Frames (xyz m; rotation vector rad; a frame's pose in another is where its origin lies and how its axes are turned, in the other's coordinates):
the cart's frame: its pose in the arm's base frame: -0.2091 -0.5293 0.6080 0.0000 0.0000 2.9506
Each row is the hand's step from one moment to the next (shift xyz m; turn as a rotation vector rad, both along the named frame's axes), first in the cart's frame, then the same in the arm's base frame.
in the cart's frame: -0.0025 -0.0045 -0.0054 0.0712 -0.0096 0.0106
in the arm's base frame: 0.0033 0.0039 -0.0054 -0.0681 0.0229 0.0106
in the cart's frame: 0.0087 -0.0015 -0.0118 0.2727 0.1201 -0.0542
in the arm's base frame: -0.0083 0.0031 -0.0118 -0.2905 -0.0661 -0.0542
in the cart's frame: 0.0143 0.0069 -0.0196 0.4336 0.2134 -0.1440
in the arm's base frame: -0.0153 -0.0041 -0.0196 -0.4662 -0.1272 -0.1440
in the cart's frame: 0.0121 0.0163 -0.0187 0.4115 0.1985 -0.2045
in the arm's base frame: -0.0150 -0.0137 -0.0187 -0.4417 -0.1168 -0.2045
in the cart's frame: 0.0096 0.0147 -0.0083 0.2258 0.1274 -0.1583
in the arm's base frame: -0.0122 -0.0126 -0.0083 -0.2459 -0.0822 -0.1583
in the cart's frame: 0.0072 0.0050 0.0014 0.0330 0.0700 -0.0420
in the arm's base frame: -0.0080 -0.0035 0.0014 -0.0457 -0.0625 -0.0420
